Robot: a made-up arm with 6 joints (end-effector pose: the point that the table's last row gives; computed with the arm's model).
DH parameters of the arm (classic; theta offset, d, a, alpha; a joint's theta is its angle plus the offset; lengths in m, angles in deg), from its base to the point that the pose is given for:
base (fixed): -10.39 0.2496 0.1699 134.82
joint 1: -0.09 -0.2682 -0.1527 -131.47
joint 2: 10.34 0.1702 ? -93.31
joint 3: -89.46 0.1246 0.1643 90
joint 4: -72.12 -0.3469 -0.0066 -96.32
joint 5: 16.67 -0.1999 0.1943 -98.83
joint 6: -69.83 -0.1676 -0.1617 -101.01
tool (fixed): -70.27 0.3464 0 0
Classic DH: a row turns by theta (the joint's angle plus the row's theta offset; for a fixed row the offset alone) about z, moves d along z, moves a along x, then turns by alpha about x.
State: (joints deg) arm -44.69 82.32 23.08 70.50 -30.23 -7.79
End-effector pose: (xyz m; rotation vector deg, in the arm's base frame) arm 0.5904 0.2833 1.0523 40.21 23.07 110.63
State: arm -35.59 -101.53 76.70 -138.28 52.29 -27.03
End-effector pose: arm 0.3318 0.2043 -0.2819 86.25 -144.81 -40.44
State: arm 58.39 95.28 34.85 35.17 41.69 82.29
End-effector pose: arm 0.2852 0.2181 0.7178 55.48 31.50 -37.11
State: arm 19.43 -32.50 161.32 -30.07 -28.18 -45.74
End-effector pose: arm -0.2771 0.0303 0.5801 67.60 118.30 -106.61
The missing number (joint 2, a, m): -0.0526
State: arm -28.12 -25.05 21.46 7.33 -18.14 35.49
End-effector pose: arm -0.0814 -0.1696 0.5449 96.64 -3.56 -59.89
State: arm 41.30 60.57 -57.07 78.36 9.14 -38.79
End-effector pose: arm -0.7344 0.1262 0.9779 -34.27 -66.79 28.35
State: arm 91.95 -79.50 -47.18 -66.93 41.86 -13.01
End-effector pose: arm -0.4718 -0.0425 0.3779 -6.40 -120.43 32.52
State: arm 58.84 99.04 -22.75 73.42 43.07 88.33
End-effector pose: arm -0.0902 0.2458 0.9313 59.89 1.99 24.95
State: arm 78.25 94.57 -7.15 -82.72 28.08 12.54
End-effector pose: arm 0.5379 0.5714 -0.0010 108.46 71.77 59.00
